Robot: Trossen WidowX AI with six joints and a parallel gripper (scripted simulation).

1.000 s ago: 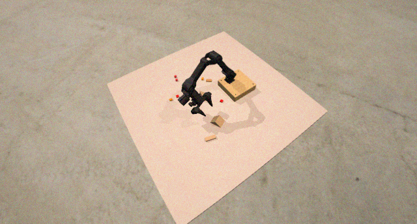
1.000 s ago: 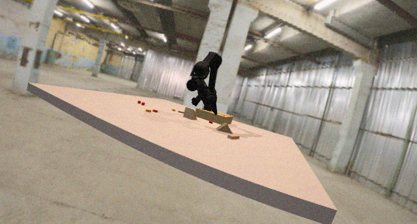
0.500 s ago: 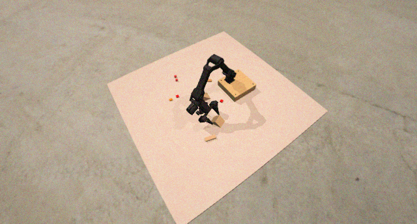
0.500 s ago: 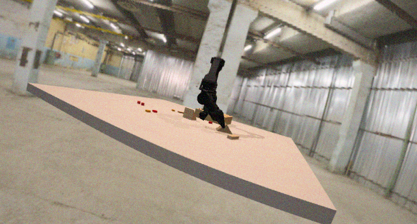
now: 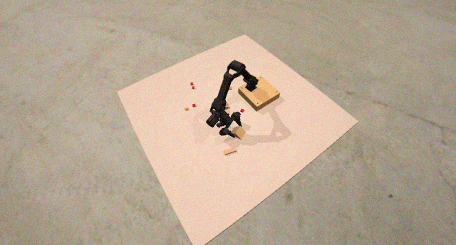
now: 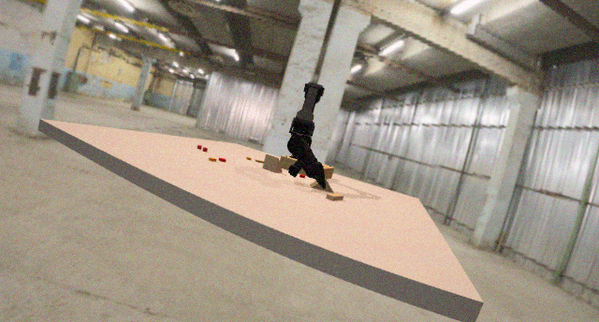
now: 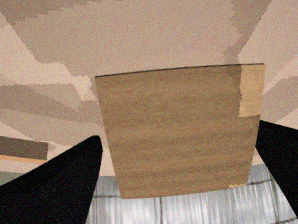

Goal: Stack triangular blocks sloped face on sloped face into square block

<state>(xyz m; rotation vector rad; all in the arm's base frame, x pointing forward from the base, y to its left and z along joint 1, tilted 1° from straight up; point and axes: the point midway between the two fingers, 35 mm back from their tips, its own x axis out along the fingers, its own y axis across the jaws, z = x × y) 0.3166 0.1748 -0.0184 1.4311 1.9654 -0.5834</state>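
Now: the flat wooden piece 130 mm ahead of my gripper tip and 60 mm to the left of it.
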